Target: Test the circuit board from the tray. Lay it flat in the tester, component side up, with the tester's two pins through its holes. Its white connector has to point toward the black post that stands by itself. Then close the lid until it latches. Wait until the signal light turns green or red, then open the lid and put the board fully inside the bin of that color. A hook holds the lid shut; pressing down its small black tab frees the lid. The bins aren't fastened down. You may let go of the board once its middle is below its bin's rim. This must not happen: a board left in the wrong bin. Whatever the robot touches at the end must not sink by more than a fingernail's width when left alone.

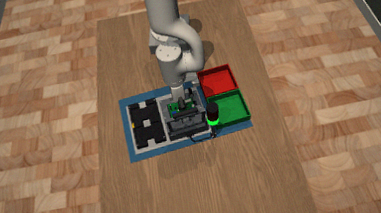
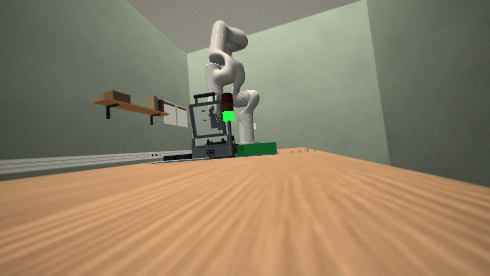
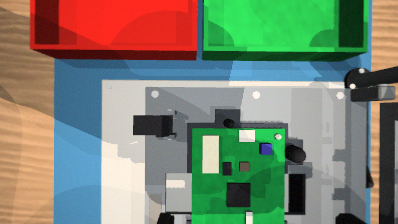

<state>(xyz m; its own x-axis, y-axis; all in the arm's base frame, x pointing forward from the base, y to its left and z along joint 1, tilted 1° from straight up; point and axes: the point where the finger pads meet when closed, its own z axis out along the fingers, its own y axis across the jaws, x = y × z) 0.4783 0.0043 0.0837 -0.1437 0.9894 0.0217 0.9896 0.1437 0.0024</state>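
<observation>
The green circuit board lies 80 mm below my hand. The rest, counted from my hand: dark nest: 80 mm below, 10 mm to the left, 10 mm ahead; tester lid: 120 mm ahead, 40 mm above, 20 mm to the left; green bin: 200 mm to the left, 130 mm below, 20 mm ahead.
</observation>
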